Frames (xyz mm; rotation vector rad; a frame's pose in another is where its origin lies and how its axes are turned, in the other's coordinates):
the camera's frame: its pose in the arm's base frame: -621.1 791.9 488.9 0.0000 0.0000 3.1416
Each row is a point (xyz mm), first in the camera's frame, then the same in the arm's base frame.
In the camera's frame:
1: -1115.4 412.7 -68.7
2: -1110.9 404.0 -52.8
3: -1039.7 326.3 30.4
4: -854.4 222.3 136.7
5: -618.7 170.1 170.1
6: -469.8 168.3 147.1
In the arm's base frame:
1: 494.3 379.2 420.2
2: 489.8 387.9 436.1
3: 418.6 465.6 519.3
4: 233.3 569.6 625.6
5: -2.4 621.8 659.0
6: -151.3 623.6 636.0

